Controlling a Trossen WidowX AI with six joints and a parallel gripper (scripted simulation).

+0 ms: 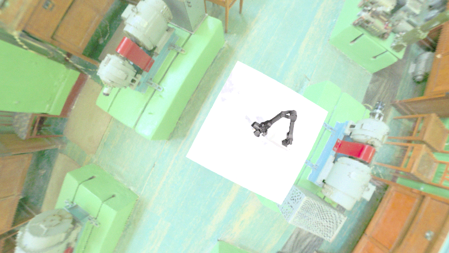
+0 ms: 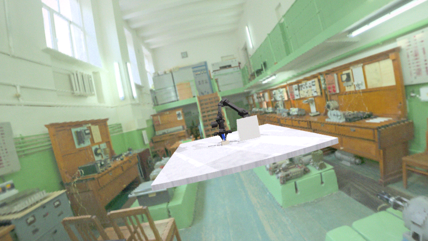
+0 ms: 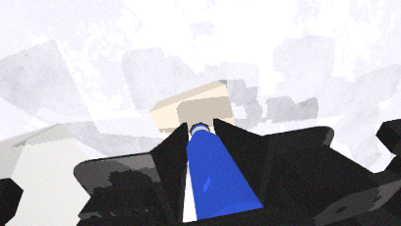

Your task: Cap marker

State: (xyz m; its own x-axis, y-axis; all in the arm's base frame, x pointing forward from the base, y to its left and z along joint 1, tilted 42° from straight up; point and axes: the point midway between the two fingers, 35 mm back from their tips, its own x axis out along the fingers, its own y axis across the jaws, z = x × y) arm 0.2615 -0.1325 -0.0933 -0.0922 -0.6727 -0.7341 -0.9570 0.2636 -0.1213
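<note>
Right now the blue cap is 5 cm above my gripper tip and 1 cm to the right of it. Also, from my gripper tip: beige holder block (2 cm below, 1 cm to the right).
</note>
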